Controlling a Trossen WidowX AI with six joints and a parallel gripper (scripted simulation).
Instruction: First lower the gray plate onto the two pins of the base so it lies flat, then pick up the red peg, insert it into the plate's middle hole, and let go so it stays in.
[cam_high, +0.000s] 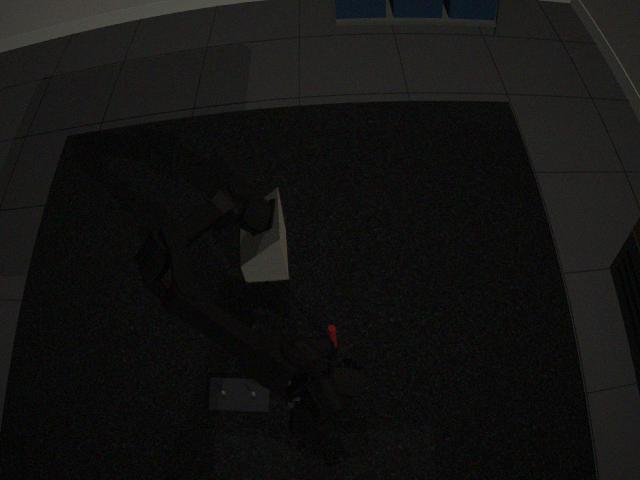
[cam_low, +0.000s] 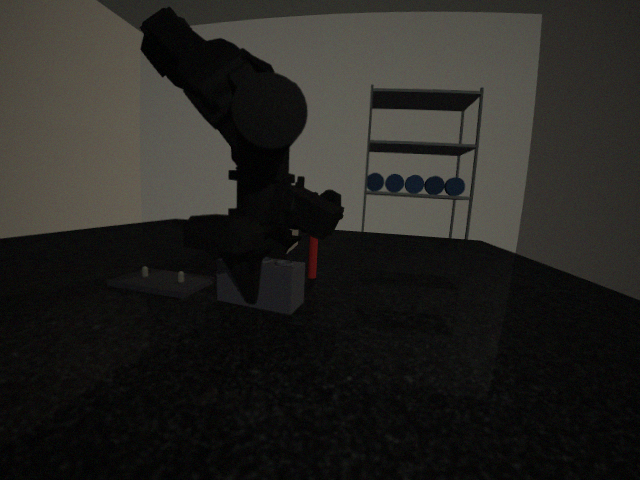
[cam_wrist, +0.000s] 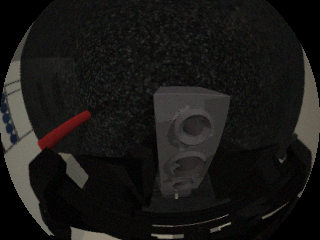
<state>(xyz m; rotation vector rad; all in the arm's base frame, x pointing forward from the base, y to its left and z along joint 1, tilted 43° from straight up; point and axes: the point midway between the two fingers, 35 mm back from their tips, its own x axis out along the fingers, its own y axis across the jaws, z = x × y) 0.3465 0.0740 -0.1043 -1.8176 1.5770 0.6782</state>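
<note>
Now: gripper tip 12 cm past the red peg, 3 cm below it and 2 cm to the right of it. Also, from my gripper tip: gray plate (3 cm above).
</note>
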